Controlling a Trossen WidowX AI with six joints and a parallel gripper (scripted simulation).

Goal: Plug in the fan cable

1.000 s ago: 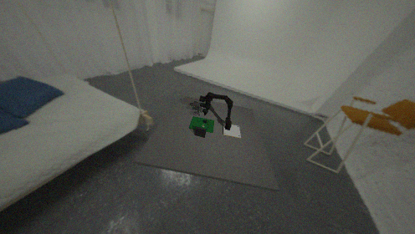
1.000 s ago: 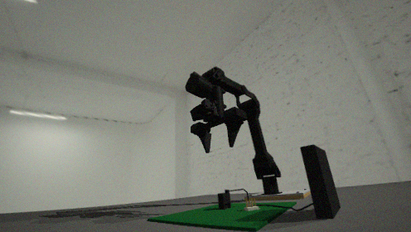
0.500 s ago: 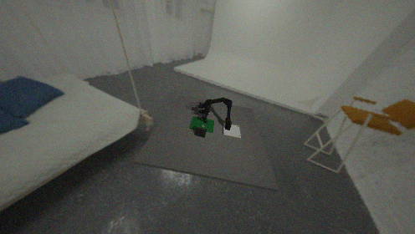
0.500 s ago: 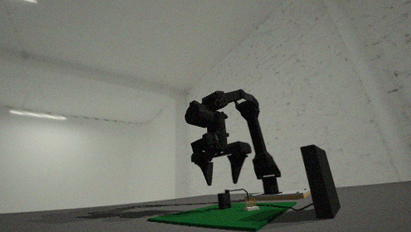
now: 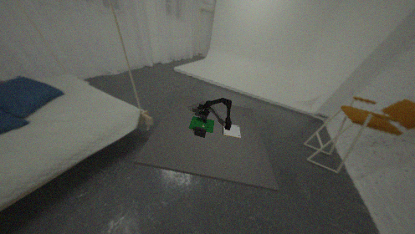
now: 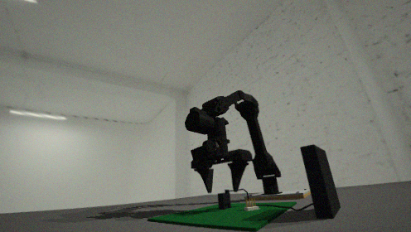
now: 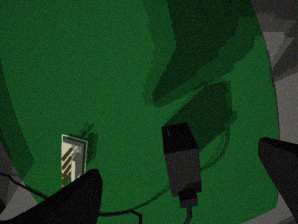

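Now: gripper tip 2 cm above the black plug and 1 cm past it. From my gripper tip the other things lie so: green board: 6 cm below, 4 cm to the left, 2 cm ahead; then black fan: 23 cm to the left, 1 cm behind, 1 cm above.
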